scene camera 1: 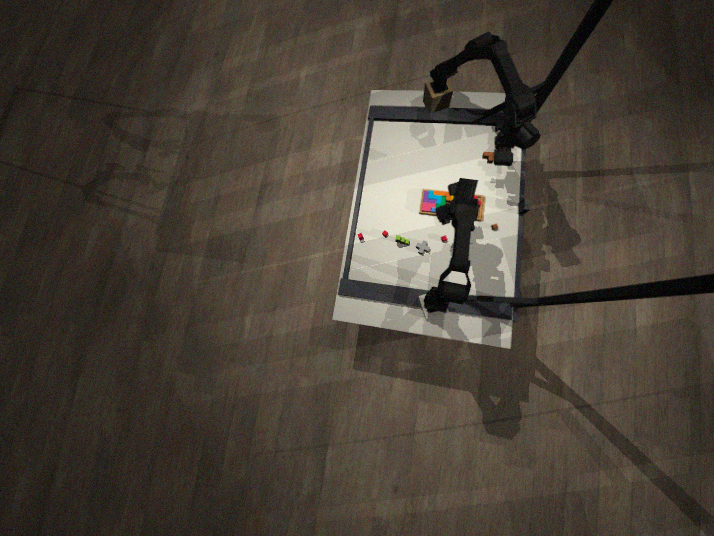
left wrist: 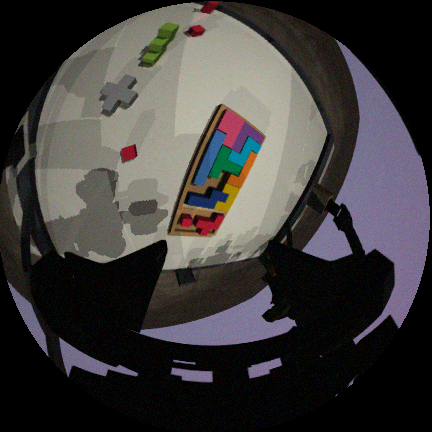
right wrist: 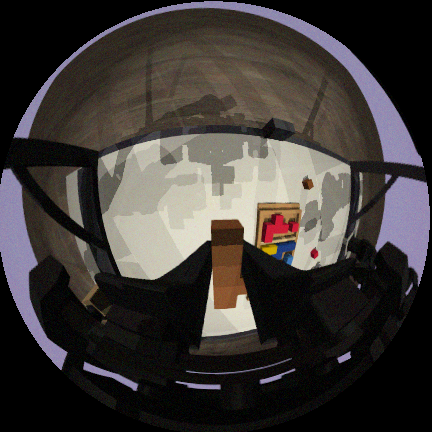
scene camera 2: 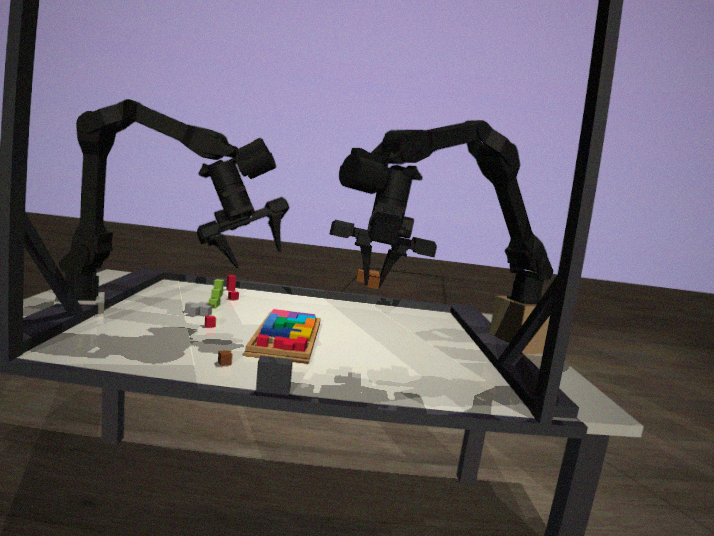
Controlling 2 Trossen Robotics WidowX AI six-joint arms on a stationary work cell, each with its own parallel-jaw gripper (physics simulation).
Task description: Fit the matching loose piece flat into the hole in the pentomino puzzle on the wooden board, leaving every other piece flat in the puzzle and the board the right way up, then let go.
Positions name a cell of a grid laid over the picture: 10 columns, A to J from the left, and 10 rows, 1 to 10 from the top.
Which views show the right gripper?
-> Scene camera 1, the left wrist view, the right wrist view and scene camera 2: all of them.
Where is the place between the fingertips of the right gripper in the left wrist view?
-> G7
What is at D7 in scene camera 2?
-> A wooden puzzle board.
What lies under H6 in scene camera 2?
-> A tan box.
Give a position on a wooden puzzle board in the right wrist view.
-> G5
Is the left gripper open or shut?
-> Open.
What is the left gripper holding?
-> Nothing.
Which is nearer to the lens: the wooden puzzle board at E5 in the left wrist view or the grey cross piece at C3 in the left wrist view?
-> The grey cross piece.
